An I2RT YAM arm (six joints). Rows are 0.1 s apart.
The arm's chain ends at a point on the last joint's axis. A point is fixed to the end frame.
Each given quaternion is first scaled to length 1.
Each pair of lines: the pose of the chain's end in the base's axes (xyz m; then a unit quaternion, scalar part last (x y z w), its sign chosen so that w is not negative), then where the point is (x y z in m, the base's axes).
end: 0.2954 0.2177 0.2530 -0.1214 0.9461 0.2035 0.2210
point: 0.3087 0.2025 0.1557
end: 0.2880 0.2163 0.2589 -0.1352 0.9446 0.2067 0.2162
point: 0.3014 0.2014 0.1615
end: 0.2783 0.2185 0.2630 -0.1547 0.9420 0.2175 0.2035
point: 0.2907 0.2052 0.1653
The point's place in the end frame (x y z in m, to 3 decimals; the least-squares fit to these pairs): 0.036 -0.050 0.078
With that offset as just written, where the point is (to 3 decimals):
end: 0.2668 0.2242 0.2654 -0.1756 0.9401 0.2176 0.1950
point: 0.279 0.210 0.168
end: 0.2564 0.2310 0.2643 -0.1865 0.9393 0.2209 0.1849
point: 0.268 0.217 0.166
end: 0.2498 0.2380 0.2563 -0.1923 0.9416 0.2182 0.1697
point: 0.259 0.223 0.158
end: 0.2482 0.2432 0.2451 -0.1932 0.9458 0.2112 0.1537
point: 0.254 0.226 0.147
